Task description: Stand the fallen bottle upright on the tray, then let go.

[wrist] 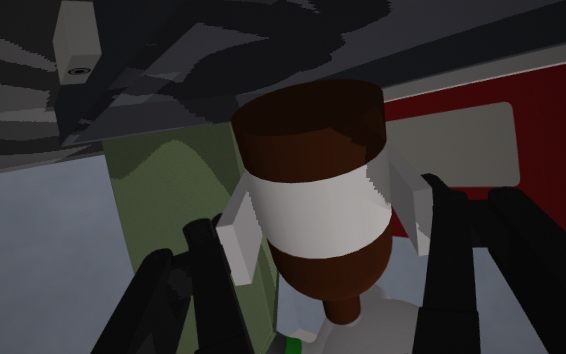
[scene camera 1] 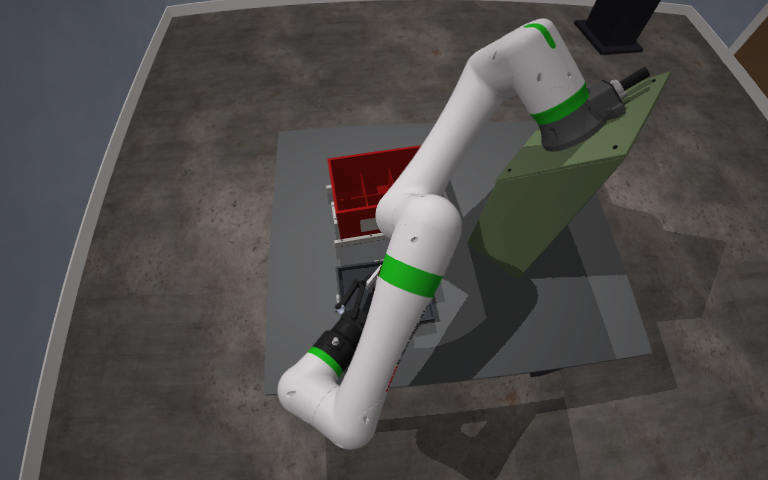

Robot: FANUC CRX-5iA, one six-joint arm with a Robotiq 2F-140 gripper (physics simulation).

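Places are measured from the arm's base along level axes (x ahead, y left, z up), in millimetres.
Pixels of known places: arm's base, origin of its link: (scene camera 1: 574, 131).
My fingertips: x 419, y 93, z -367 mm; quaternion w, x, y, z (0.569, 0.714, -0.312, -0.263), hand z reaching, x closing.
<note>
Ahead of a thing's pixels: the offset from my fingertips to its top centre. "spot": to the spot under its first point. Level surfaces: height alone.
The brown bottle {5 mm ahead, 5 mm left, 103 mm up} (wrist: 320, 210) with a white label is between the light fingertips of my gripper (scene camera 1: 355, 293) (wrist: 320, 181), which is shut on it at the label. In the wrist view its broad base faces the top of the picture, towards the dark tray {spot: 113 mm ahead, 64 mm right, 72 mm down} (scene camera 1: 349, 273) (wrist: 425, 30), and its neck points to the bottom. The underside of the base shows; how far it is from the tray, I cannot tell. In the scene view the arm covers much of the tray, and I cannot make out the bottle there.
A red divided bin {spot: 82 mm ahead, 167 mm right, 33 mm up} (scene camera 1: 350, 223) (wrist: 540, 125) stands beyond the tray, with white rails {spot: 54 mm ahead, 153 mm right, 59 mm down} (scene camera 1: 362, 240) around its foot. The green robot pedestal (scene camera 1: 538, 209) (wrist: 175, 200) stands to the right on the grey table {77 mm down} (scene camera 1: 300, 209). A light block {spot: 54 mm ahead, 120 mm left, 69 mm down} (wrist: 77, 30) shows at the wrist view's upper left.
</note>
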